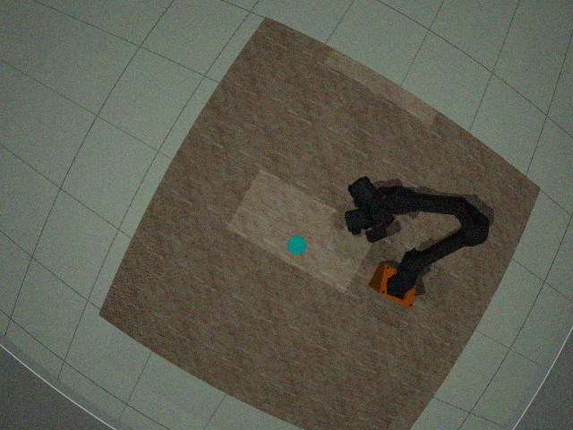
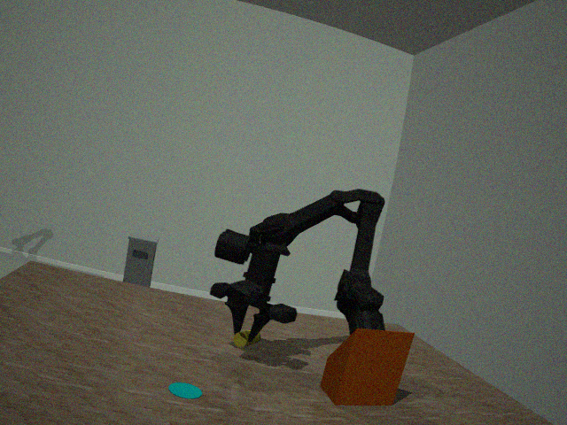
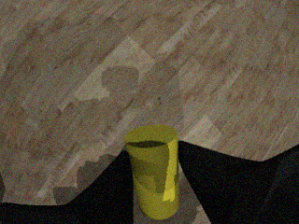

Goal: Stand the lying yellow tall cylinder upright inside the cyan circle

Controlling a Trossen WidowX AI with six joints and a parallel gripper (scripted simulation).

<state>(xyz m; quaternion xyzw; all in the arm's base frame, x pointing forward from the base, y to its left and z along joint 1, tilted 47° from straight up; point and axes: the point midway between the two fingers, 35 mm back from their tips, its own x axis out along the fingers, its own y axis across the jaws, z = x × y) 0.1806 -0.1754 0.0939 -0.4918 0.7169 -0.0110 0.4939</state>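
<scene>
My gripper tip is now 180 mm to the right of the cyan circle, 150 mm short of it and 50 mm above it. From my gripper tip the other things lie so: yellow cylinder (10 mm to the right, 10 mm behind).
</scene>
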